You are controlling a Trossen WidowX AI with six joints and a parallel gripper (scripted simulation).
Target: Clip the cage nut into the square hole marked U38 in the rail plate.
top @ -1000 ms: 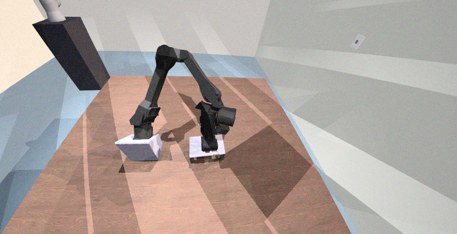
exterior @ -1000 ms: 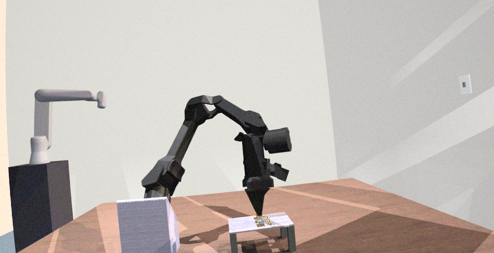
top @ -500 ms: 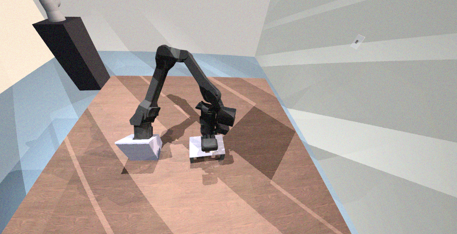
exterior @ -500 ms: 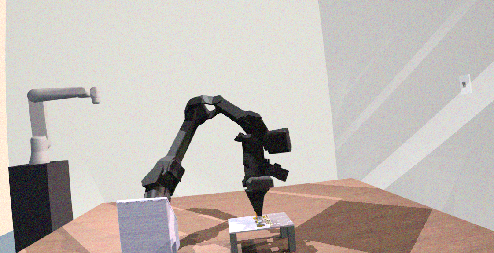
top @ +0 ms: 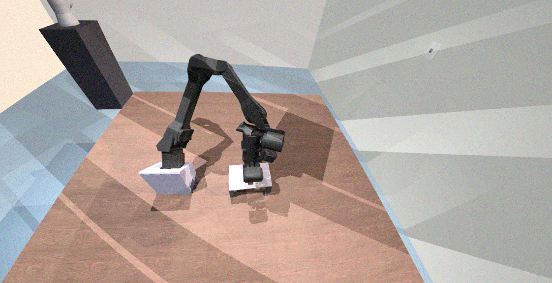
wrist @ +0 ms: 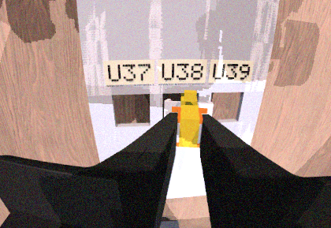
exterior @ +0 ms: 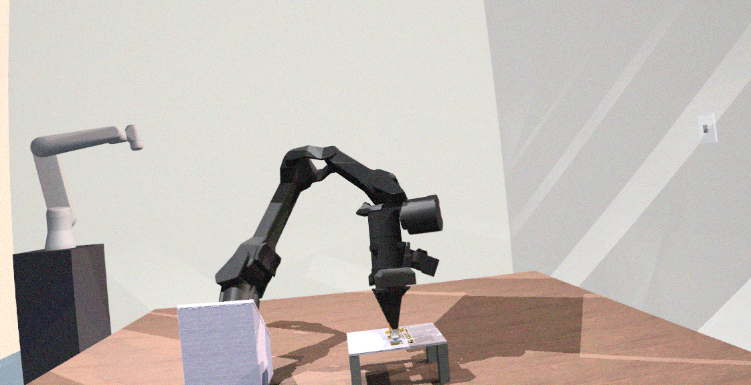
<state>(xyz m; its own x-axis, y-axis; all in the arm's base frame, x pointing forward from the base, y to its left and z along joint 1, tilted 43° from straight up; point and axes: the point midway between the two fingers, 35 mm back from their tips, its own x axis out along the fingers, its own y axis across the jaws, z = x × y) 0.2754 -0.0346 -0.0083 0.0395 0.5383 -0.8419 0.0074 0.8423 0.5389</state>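
The cage nut lies 10 mm below my gripper tip.
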